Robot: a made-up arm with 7 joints.
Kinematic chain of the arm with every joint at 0, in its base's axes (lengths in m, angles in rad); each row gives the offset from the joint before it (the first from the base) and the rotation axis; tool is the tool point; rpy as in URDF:
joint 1: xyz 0 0 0.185 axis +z
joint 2: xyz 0 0 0 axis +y
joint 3: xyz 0 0 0.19 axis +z
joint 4: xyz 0.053 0 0 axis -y
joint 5: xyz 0.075 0 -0.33 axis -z
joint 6: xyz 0 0 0 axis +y
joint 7: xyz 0.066 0 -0.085 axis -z
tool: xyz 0 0 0 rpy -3.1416 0 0
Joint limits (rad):
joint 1: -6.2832..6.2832
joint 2: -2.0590..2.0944
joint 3: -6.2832..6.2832
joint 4: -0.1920..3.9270
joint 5: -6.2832..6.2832
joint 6: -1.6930..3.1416
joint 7: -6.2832..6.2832
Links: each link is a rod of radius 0.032 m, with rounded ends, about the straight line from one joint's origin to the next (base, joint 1, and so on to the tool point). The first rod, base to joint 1, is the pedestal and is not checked.
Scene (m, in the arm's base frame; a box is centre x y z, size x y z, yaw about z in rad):
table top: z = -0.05
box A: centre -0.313 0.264 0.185 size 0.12 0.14 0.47 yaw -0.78
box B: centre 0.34 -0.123 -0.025 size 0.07 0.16 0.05 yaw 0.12
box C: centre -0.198 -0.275 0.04 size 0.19 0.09 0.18 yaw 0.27
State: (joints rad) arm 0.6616 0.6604 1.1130 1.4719 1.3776 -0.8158 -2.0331
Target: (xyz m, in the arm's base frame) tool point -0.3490 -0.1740 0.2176
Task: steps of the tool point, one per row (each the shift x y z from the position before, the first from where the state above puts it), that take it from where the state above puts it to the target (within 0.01 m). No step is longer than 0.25 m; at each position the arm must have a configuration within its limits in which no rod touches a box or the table.
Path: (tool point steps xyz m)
1: -0.0588 -0.0035 0.1607
2: -0.0950 -0.0678 0.1504
3: -0.1063 -0.1362 0.1109
4: -0.0885 -0.1914 0.0485
5: -0.0463 -0.2175 -0.0265
6: -0.0390 0.1432 -0.0277
7: -0.0626 0.0654 -0.1035
8: -0.0433 -0.0304 -0.1306
9: 0.0130 -0.0981 -0.1124
10: 0.0793 -0.1114 -0.0693

